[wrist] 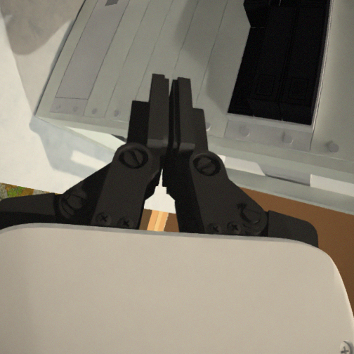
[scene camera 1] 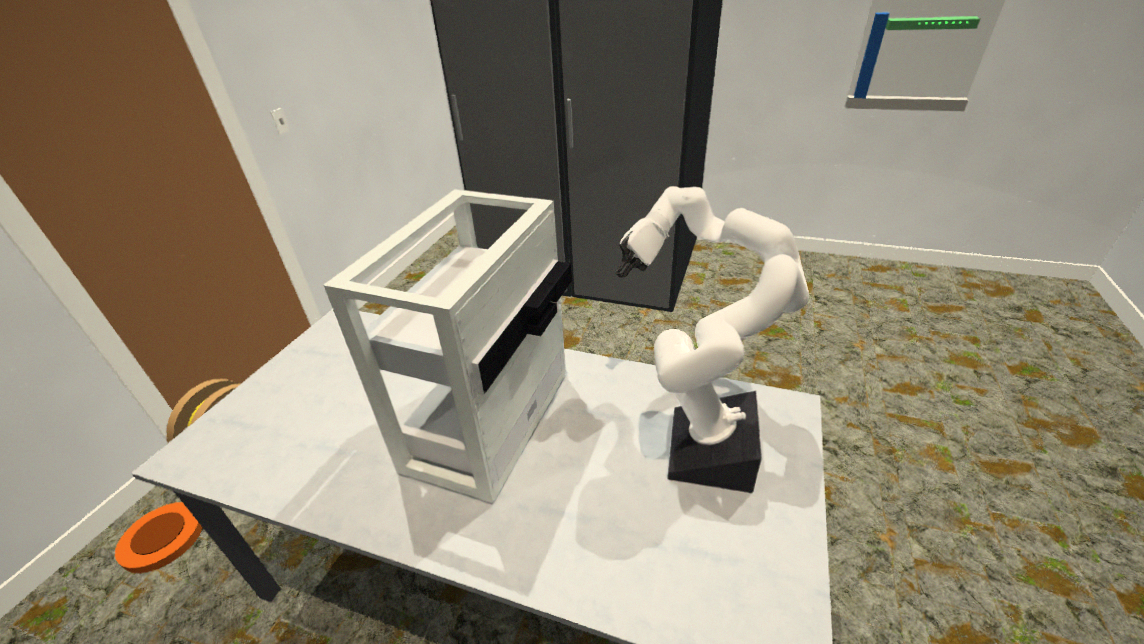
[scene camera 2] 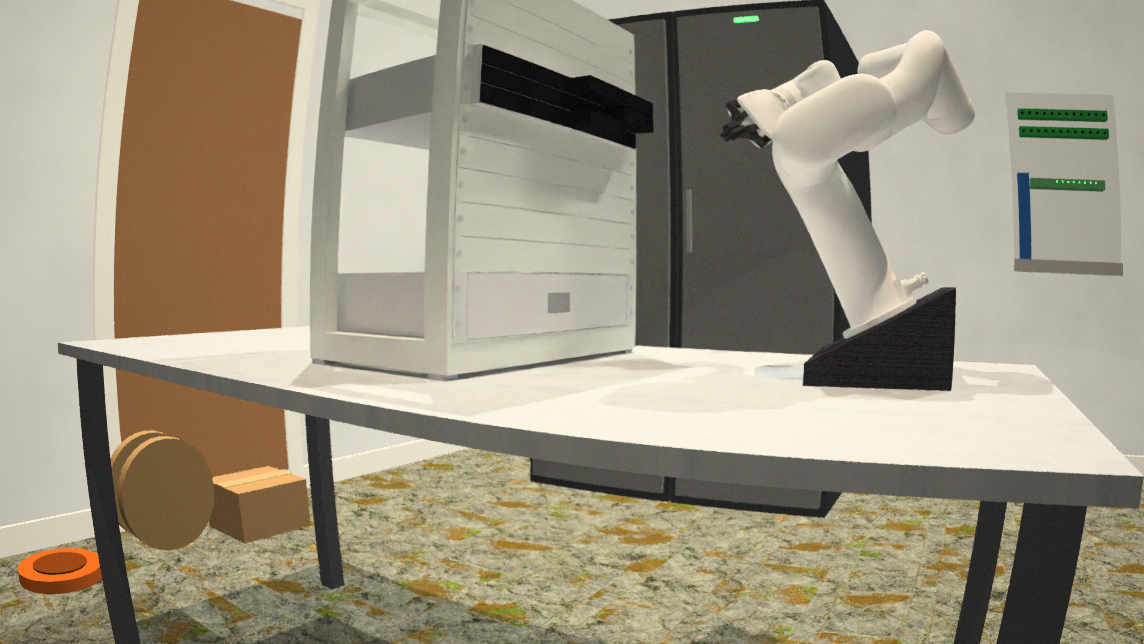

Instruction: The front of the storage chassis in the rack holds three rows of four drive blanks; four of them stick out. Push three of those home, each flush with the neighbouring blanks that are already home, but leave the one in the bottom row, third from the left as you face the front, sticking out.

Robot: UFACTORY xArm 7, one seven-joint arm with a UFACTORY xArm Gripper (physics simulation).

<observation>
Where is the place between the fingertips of my gripper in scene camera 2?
726, 134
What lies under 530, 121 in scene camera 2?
A pale rack.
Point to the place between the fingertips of my gripper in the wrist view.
165, 100
</observation>
